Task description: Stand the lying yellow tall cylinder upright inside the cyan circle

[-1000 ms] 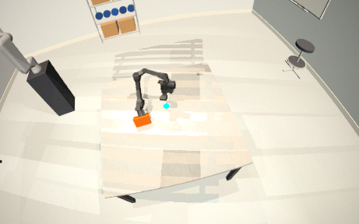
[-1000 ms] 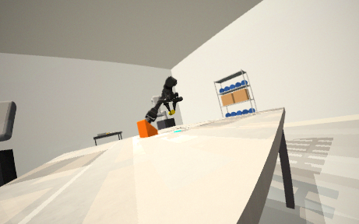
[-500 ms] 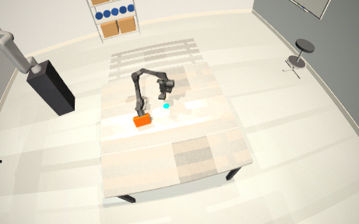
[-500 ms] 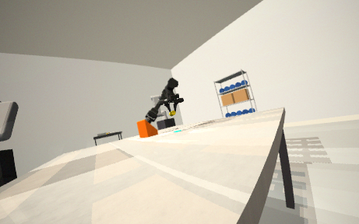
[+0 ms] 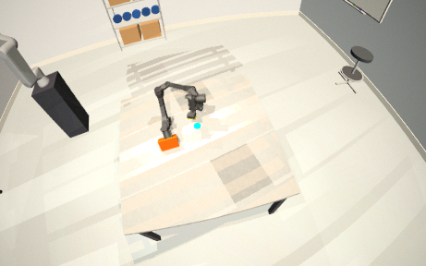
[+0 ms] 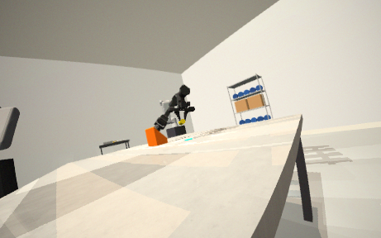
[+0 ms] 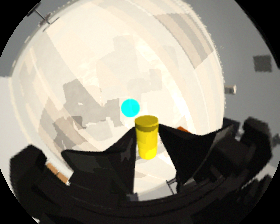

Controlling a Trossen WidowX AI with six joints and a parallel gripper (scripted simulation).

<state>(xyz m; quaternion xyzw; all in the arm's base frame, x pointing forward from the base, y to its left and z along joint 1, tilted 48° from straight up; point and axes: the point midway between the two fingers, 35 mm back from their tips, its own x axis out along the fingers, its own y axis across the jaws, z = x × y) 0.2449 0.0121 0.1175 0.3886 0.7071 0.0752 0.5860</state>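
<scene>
My gripper tip is now 1 cm short of the cyan circle, 1 cm to the right of it and 13 cm above it. Round my gripper tip: yellow cylinder 2 cm behind, 1 cm to the left.
</scene>
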